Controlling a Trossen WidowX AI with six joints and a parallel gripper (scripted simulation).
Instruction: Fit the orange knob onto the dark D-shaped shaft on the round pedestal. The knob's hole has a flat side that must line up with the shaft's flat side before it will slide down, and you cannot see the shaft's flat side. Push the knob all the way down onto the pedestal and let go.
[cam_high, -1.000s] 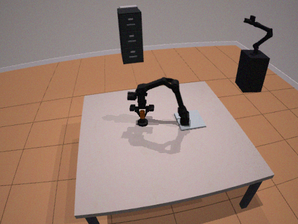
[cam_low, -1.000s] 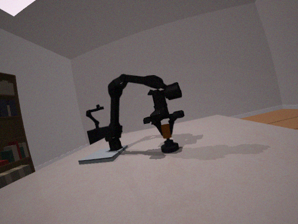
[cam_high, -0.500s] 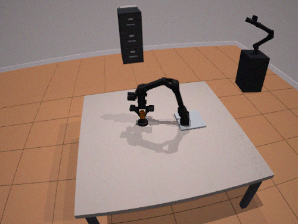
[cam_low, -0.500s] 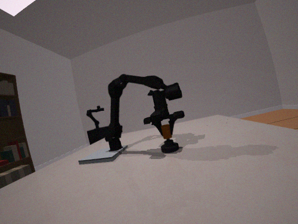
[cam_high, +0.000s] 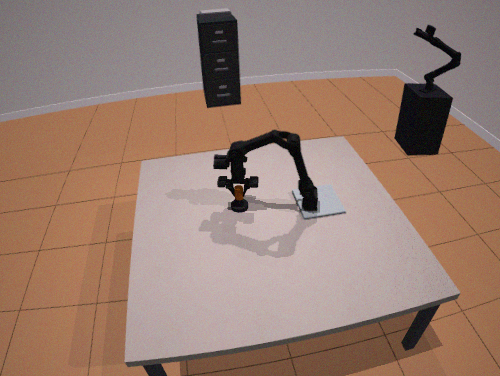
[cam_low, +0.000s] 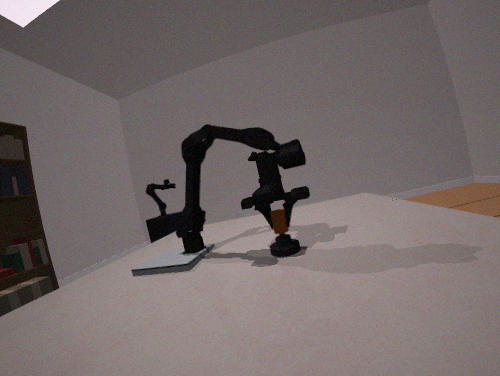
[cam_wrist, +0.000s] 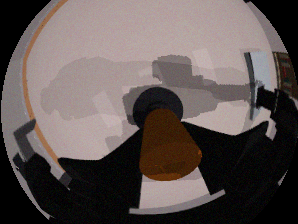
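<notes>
The round pedestal lies 4 cm below my gripper tip. Also, from my gripper tip: orange knob: 2 cm above.
</notes>
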